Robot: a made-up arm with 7 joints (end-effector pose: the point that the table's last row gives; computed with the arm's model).
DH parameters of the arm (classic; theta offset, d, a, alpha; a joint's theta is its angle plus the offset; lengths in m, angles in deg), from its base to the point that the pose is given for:
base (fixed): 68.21 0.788 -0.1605 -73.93
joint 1: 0 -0.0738 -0.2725 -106.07
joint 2: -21.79 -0.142 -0.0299 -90
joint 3: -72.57 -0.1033 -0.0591 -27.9
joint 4: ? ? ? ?
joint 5: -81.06 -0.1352 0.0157 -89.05
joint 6: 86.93 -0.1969 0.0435 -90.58
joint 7: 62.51 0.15 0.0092 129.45
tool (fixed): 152.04 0.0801 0 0
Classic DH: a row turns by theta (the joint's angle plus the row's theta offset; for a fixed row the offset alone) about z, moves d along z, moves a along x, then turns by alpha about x.
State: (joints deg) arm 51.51 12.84 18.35 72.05 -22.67 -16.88 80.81
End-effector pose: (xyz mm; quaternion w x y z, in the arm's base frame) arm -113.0 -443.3 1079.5 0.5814 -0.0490 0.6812 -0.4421
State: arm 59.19 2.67 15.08 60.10 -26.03 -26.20 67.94
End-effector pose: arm -28.9 -443.9 1145.7 0.6226 -0.1838 0.6687 -0.3627
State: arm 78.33 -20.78 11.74 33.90 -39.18 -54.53 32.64
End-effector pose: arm 215.7 -298.9 1205.5 0.5115 -0.5059 0.6945 0.0125
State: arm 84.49 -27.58 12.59 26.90 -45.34 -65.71 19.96
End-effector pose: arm 269.1 -226.9 1183.9 0.3955 -0.5816 0.6949 0.1500
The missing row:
joint 4: -19.5 0.0869 0.2026 -69.91
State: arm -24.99 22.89 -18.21 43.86 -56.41 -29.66 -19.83
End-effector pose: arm -346.0 -499.4 588.8 0.6817 0.4910 0.5168 0.1646
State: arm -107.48 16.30 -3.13 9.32 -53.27 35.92 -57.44
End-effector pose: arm -165.4 62.9 424.4 0.0444 0.7959 -0.3027 0.5224
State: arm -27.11 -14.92 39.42 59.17 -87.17 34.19 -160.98
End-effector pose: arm -435.5 -376.9 739.2 0.1877 -0.1243 0.6951 -0.6828
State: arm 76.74 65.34 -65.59 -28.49 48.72 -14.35 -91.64
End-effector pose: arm 168.1 44.2 1143.4 0.4578 0.4597 0.1361 -0.7487
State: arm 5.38 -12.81 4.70 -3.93 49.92 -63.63 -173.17
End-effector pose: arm 129.6 -586.6 981.3 0.8239 -0.4284 -0.3125 -0.2000
